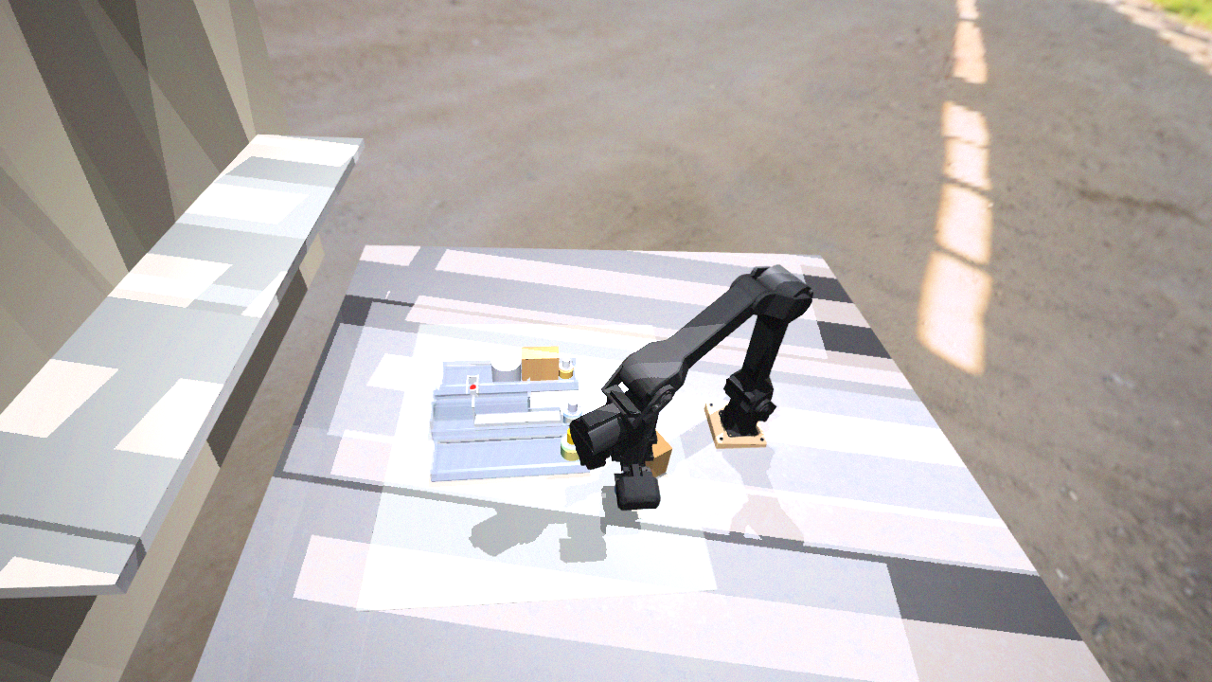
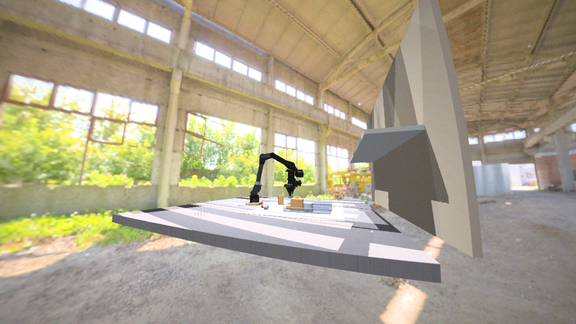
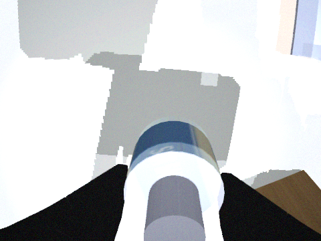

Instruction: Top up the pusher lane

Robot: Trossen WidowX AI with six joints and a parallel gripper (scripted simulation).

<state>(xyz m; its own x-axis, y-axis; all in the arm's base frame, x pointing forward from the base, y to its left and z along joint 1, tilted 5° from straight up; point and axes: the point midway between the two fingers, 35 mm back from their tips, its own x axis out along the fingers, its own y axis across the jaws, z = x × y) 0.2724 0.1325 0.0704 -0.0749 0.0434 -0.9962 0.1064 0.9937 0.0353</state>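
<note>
The jar lies 32 cm to the right of my gripper tip, 5 cm ahead of it and 3 cm below it. From my gripper tip the other things lie so: grey cylinder (33 cm to the right, 17 cm ahead, 3 cm below); tan box (32 cm to the right, 11 cm ahead, 2 cm below); slanted shelf (57 cm ahead, 30 cm above, 22 cm to the right).
</note>
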